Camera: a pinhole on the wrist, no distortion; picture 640 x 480 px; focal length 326.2 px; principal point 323.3 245.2 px. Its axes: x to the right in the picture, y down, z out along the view. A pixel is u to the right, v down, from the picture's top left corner.
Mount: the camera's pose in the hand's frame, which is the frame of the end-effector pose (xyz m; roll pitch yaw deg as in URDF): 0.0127 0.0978 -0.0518 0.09 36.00 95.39
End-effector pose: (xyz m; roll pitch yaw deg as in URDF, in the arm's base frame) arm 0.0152 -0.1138 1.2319 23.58 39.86 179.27
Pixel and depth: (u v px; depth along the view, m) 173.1 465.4 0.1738
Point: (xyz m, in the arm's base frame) -0.0149 -0.1728 1.4345
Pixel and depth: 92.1 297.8 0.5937
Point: -0.3412 0.0718 1.7903
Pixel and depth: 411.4 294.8 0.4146
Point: -0.1635 -0.4137 1.5674
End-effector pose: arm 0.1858 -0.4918 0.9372 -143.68 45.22 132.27
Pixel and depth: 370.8 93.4 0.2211
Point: 0.3632 -0.4673 0.6947
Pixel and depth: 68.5 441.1 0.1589
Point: 0.2884 -0.6384 0.8758
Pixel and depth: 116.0 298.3 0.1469
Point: 0.2784 -0.5736 0.8321
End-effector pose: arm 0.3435 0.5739 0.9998 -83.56 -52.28 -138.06
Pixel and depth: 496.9 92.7 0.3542
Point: 0.1274 0.1432 0.8352
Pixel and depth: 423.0 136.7 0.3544
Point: 0.2160 0.1699 0.8476
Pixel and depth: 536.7 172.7 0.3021
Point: 0.1530 0.2343 0.7757
